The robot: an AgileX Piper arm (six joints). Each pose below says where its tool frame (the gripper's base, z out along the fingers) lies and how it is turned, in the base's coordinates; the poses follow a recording.
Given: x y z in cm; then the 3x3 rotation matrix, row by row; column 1 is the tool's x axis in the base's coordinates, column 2 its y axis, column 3 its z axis. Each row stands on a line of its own.
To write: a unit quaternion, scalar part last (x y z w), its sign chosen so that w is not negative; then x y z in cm. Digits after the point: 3 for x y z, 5 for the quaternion.
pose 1, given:
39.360, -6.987, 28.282
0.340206, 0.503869, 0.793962
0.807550, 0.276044, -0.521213
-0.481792, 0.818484, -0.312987
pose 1, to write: 0.58676, 0.55875, 0.13301, 0.57080, 39.360, -6.987, 28.282
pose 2, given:
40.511, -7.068, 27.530
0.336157, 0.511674, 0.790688
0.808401, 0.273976, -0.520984
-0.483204, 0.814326, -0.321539
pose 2, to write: 0.58816, 0.56111, 0.13070, 0.56758, 40.511, -7.068, 27.530
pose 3, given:
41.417, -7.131, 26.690
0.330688, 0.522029, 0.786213
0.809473, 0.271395, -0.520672
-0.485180, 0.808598, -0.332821
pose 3, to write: 0.58994, 0.56425, 0.12757, 0.56331, 41.417, -7.131, 26.690
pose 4, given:
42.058, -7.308, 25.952
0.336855, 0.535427, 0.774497
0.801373, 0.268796, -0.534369
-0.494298, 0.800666, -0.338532
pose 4, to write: 0.59300, 0.56358, 0.11813, 0.56283, 42.058, -7.308, 25.952
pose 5, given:
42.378, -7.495, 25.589
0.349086, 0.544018, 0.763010
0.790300, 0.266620, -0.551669
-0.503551, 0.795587, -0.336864
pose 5, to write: 0.59568, 0.56000, 0.10889, 0.56543, 42.378, -7.495, 25.589
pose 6, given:
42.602, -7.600, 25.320
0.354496, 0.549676, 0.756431
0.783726, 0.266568, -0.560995
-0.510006, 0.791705, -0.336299
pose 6, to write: 0.59670, 0.55865, 0.10324, 0.56674, 42.602, -7.600, 25.320
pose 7, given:
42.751, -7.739, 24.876
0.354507, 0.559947, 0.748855
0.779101, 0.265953, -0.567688
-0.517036, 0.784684, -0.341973
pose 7, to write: 0.59802, 0.55978, 0.09691, 0.56535, 42.751, -7.739, 24.876
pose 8, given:
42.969, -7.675, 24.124
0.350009, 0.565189, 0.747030
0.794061, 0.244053, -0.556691
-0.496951, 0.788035, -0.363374
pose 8, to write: 0.60608, 0.56067, 0.10315, 0.55468, 42.969, -7.675, 24.124
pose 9, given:
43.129, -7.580, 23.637
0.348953, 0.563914, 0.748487
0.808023, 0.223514, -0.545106
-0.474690, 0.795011, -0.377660
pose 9, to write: 0.61300, 0.55951, 0.11166, 0.54654, 43.129, -7.580, 23.637
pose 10, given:
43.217, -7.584, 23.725
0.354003, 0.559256, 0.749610
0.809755, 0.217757, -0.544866
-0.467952, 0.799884, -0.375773
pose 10, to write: 0.61482, 0.55667, 0.11453, 0.54681, 43.217, -7.584, 23.725
